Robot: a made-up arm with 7 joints. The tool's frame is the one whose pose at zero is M. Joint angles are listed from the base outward.
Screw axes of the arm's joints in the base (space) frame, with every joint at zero. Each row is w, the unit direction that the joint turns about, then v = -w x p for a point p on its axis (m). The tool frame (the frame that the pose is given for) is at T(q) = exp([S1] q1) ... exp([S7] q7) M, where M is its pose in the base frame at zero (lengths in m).
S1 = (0, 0, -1, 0, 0, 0)
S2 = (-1, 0, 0, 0, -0.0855, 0.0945)
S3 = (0, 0, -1, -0.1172, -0.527, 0)
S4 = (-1, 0, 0, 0, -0.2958, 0.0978)
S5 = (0, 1, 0, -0.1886, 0, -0.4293)
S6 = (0, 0, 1, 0.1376, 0.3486, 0)
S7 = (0, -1, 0, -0.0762, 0, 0.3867)
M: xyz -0.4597 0.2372 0.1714 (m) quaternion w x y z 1 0 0 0
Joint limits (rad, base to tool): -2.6..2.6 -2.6..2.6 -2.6..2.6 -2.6..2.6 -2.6..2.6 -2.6..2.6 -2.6..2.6
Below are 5 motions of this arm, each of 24 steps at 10 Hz.
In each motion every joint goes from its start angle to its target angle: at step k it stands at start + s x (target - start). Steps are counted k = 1, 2, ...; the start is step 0. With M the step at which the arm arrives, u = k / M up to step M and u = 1 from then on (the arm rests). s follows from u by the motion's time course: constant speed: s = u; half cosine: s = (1 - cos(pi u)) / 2; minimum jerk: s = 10 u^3 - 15 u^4 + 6 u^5.
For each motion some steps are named. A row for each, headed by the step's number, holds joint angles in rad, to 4 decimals.
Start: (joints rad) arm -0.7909 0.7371 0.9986 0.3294 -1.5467 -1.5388 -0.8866
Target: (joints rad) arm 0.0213 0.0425 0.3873 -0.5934 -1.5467 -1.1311 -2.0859
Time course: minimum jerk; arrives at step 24
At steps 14, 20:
14: -0.2602 0.2833 0.5992 -0.2735 -1.5467 -1.2724 -1.6702
20: -0.0075 0.0672 0.4090 -0.5606 -1.5467 -1.1456 -2.0433

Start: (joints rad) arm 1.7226 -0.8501 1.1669 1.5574 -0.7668 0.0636 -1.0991
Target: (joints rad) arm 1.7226 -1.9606 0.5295 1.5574 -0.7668 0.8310 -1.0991
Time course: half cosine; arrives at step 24
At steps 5, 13, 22, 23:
5: 1.7226 -0.9648 1.1010 1.5574 -0.7668 0.1429 -1.0991
13: 1.7226 -1.4778 0.8066 1.5574 -0.7668 0.4974 -1.0991
22: 1.7226 -1.9417 0.5404 1.5574 -0.7668 0.8179 -1.0991
23: 1.7226 -1.9558 0.5322 1.5574 -0.7668 0.8277 -1.0991

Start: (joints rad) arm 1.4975 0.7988 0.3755 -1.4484 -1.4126 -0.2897 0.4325
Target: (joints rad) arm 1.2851 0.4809 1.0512 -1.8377 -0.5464 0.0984 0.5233
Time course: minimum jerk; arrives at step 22
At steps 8, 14, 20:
8: 1.4430 0.7172 0.5490 -1.5483 -1.1902 -0.1901 0.4558
14: 1.3396 0.5625 0.8777 -1.7378 -0.7688 -0.0012 0.5000
20: 1.2865 0.4830 1.0468 -1.8352 -0.5521 0.0959 0.5227

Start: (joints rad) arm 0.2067 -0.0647 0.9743 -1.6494 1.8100 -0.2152 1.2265
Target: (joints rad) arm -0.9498 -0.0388 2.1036 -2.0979 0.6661 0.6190 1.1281
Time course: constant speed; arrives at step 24
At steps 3, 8, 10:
3: 0.0621 -0.0615 1.1155 -1.7055 1.6670 -0.1109 1.2142
8: -0.1788 -0.0561 1.3507 -1.7989 1.4287 0.0629 1.1937
10: -0.2752 -0.0539 1.4448 -1.8363 1.3334 0.1324 1.1855

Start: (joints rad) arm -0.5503 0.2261 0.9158 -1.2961 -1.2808 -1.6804 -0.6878
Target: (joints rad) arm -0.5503 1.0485 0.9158 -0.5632 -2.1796 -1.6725 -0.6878
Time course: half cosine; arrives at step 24
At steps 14, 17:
14: -0.5503 0.7437 0.9158 -0.8348 -1.8465 -1.6754 -0.6878
17: -0.5503 0.8876 0.9158 -0.7066 -2.0038 -1.6740 -0.6878

